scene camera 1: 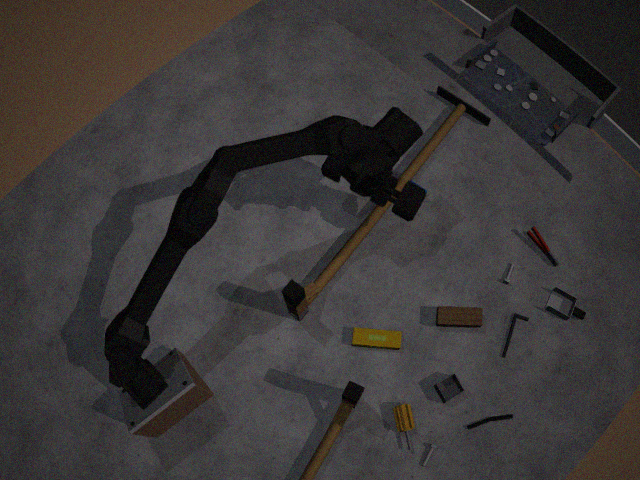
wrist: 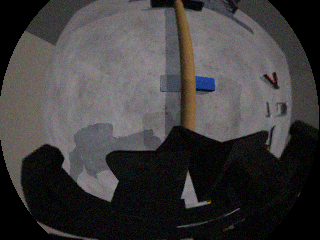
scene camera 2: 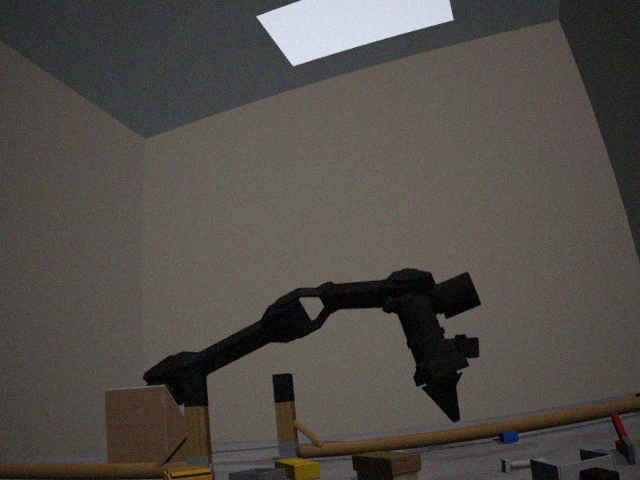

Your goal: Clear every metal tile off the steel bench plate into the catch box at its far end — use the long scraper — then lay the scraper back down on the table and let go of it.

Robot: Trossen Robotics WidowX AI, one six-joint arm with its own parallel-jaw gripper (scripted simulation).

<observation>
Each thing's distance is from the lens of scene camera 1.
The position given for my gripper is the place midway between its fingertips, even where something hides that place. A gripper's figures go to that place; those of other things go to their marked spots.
my gripper (scene camera 1: 376,194): 110 cm
yellow block (scene camera 1: 363,337): 103 cm
long scraper (scene camera 1: 297,299): 93 cm
</observation>
